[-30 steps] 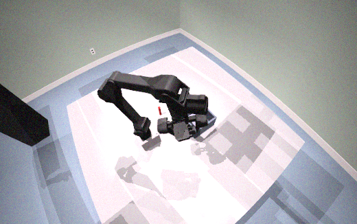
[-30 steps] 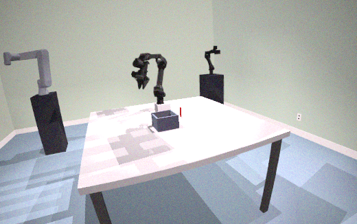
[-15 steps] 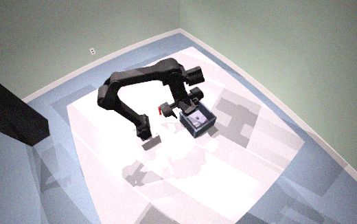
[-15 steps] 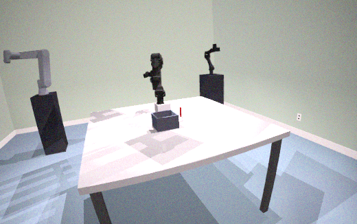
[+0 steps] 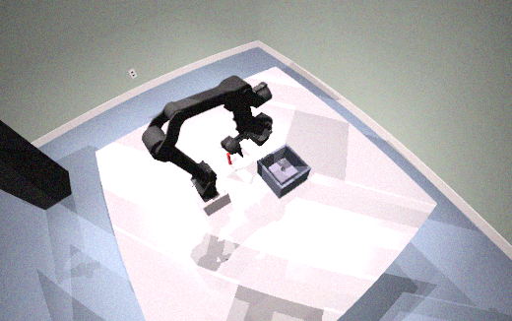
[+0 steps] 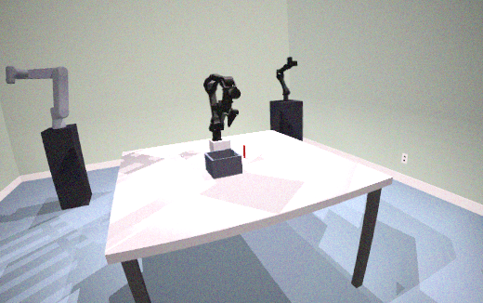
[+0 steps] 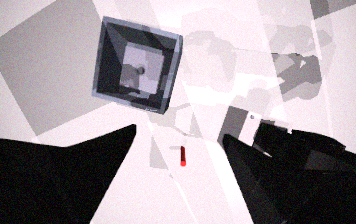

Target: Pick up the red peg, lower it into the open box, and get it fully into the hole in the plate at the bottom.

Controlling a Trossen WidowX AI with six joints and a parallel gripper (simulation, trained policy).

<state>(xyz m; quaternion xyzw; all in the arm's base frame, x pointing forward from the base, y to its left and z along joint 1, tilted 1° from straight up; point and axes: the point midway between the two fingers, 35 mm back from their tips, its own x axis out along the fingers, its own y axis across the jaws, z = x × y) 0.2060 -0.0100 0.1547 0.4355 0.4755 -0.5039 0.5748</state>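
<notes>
The red peg is 4 cm behind my gripper tip, 13 cm to the left of it and 18 cm below it. From my gripper tip the other things lie so: grey box: 11 cm ahead, 7 cm to the right, 20 cm below.
</notes>
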